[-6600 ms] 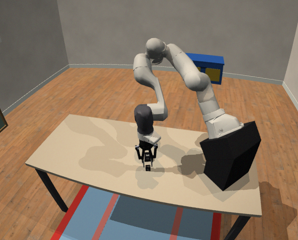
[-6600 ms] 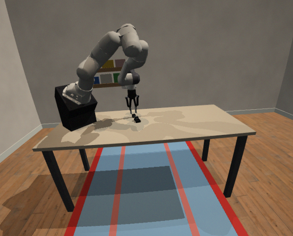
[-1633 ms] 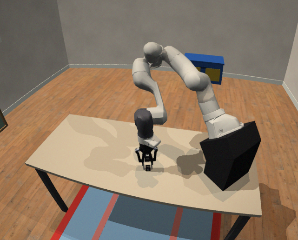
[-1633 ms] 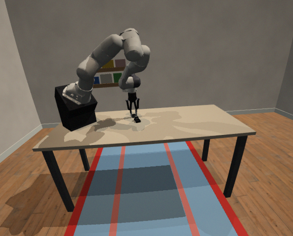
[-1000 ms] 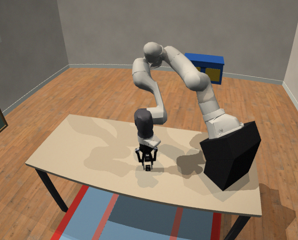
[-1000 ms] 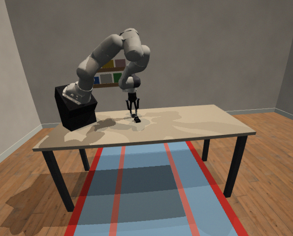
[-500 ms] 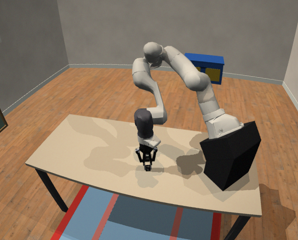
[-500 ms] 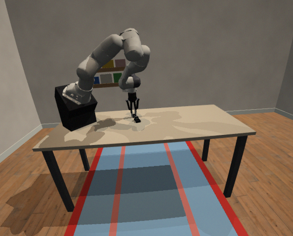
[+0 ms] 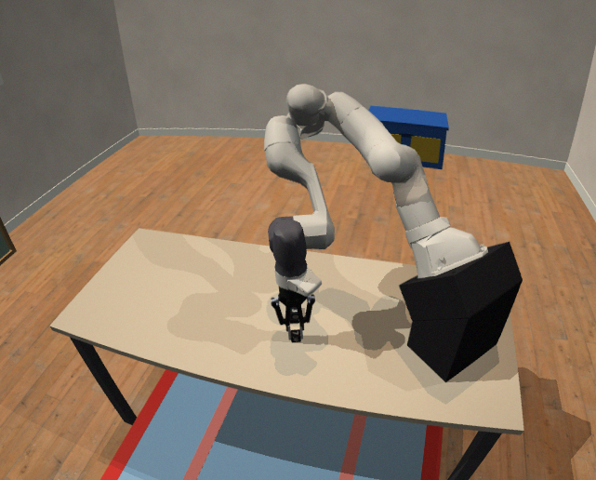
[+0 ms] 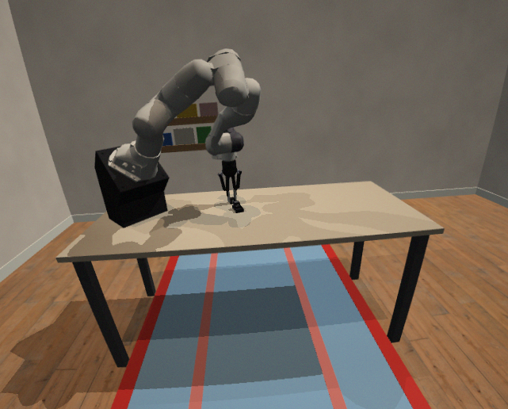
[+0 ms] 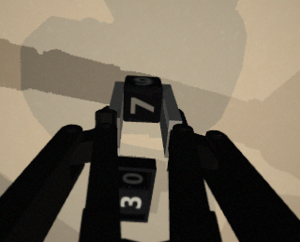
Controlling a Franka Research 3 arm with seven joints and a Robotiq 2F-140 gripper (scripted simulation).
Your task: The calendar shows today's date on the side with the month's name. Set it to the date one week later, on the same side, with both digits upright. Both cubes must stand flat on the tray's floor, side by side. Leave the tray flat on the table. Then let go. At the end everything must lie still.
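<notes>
Now: the black tray 20 mm ahead of my hand, 100 mm to the right of it and 30 mm below it.
</notes>
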